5 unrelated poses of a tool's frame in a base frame.
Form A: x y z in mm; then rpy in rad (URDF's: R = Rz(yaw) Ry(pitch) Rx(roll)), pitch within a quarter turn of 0, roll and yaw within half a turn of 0.
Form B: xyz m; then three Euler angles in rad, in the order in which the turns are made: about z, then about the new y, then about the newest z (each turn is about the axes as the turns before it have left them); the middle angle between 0 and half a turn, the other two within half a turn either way. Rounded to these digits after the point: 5 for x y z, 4 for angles.
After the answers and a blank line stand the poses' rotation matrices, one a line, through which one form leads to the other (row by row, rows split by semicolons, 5 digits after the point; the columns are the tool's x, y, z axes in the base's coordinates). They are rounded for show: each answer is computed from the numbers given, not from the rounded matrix.
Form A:
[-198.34 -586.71 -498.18 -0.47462 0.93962 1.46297]
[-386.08 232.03 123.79 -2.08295 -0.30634 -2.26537]
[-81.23 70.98 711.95 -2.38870 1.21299 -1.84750]
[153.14 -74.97 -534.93 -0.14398 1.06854 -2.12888]
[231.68 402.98 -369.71 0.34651 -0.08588 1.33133]
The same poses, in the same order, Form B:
[-0.19834 -0.58671 -0.49818 2.0297 1.0182 -0.3224]
[-0.38608 0.23203 0.12379 -0.8625 2.0570 -1.9189]
[-0.08123 0.07098 0.71195 0.5085 1.8292 -0.2503]
[0.15314 -0.07497 -0.53493 -1.9650 1.0742 -0.0786]
[0.23168 0.40298 -0.36971 -0.4727 0.3566 1.8191]

0.06350 -0.92401 -0.37707; 0.58667 -0.27109 0.76311; -0.80733 -0.26967 0.52487
-0.61026 -0.54478 0.57515; -0.73256 0.11169 -0.67148; 0.30157 -0.83111 -0.46724
-0.09568 -0.52699 0.84447; -0.33690 0.81543 0.47071; -0.93667 -0.23946 -0.25556
-0.25493 0.90609 -0.33764; -0.40836 -0.41740 -0.81180; -0.87650 -0.06907 0.47642
0.23631 -0.92063 0.31079; 0.96788 0.19479 -0.15893; 0.08577 0.33837 0.93710

